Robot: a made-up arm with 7 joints. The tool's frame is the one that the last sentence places.
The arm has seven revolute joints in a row. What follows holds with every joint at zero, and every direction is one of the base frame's.
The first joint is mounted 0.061 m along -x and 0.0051 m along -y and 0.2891 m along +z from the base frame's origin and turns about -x.
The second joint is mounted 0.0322 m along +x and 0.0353 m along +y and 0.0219 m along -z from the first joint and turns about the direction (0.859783, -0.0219, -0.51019).
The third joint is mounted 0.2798 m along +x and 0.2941 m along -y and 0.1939 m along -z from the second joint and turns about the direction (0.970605, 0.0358, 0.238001).
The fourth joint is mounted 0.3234 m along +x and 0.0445 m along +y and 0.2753 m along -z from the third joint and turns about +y.
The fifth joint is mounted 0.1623 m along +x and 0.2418 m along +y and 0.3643 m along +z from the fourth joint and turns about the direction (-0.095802, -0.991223, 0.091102).
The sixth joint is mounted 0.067 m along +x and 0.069 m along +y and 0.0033 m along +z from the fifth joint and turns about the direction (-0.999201, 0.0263, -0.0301).
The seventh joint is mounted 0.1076 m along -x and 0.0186 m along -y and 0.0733 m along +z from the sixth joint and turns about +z.
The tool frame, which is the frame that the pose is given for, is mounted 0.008 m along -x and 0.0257 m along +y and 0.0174 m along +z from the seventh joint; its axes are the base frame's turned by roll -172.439, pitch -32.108 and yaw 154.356 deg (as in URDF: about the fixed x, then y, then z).
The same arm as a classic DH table. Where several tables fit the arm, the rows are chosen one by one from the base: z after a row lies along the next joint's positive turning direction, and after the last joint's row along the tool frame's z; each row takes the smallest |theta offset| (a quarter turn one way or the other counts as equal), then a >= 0, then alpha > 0; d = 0 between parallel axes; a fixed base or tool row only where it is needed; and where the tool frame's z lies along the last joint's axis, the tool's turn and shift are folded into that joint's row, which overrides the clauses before.
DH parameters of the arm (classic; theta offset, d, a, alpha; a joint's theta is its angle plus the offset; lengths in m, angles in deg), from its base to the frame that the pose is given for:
base (fixed): -90 0.2891 0.0051 90
joint 1: 2.46 0.0631 -0.0362 149.29
joint 2: -2.09 0.4314 0.2841 44.58
joint 3: -86.13 0.1847 -0.3444 87.95
joint 4: 57.34 1.2778 0.3758 172.4
joint 5: 45.39 0.9388 0.0079 -86.16
joint 6: 84.64 0.0466 -0.0214 91.72
joint 7: -10.11 0.114 0.0236 -147.11
tool (fixed): -78.16 0.024 0 0

